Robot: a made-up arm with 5 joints.
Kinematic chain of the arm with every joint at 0, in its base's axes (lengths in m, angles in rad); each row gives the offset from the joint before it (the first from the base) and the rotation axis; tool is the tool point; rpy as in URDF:
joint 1: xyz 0.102 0 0.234 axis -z
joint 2: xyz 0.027 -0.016 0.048 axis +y
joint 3: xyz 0.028 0 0.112 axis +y
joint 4: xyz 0.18 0 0.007 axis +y
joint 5: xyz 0.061 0.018 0 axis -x
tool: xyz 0 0 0 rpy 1.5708 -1.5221 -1.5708
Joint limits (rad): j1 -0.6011..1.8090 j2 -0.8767..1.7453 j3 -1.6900..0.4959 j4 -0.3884..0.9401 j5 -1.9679..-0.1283
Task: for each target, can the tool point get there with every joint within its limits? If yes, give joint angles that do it. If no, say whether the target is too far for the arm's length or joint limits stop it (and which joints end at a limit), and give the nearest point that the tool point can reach.
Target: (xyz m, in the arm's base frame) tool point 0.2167 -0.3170 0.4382
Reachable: yes | joints 1.2296 0.5472 -0.7699 -0.2644 -1.0761
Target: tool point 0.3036 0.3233 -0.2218
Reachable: no: too far | nearest point 0.2953 0.1350 0.0171 | short by 0.304 m
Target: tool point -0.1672 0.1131 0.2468
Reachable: no: joint limits stop it (at a limit: joint 2, joint 3, joint 4) | nearest point -0.1340 0.0992 0.4785 | short by 0.234 m
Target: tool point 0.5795 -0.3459 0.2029
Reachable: no: too far | nearest point 0.4098 -0.2230 0.2324 | short by 0.212 m
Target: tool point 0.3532 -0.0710 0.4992
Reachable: yes | joints 0.2833 -0.1014 -0.3390 0.1093 -0.9264
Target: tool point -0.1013 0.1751 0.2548
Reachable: no: joint limits stop it (at a limit: joint 2, joint 3, joint 4) | nearest point -0.0920 0.1671 0.4785 | short by 0.224 m
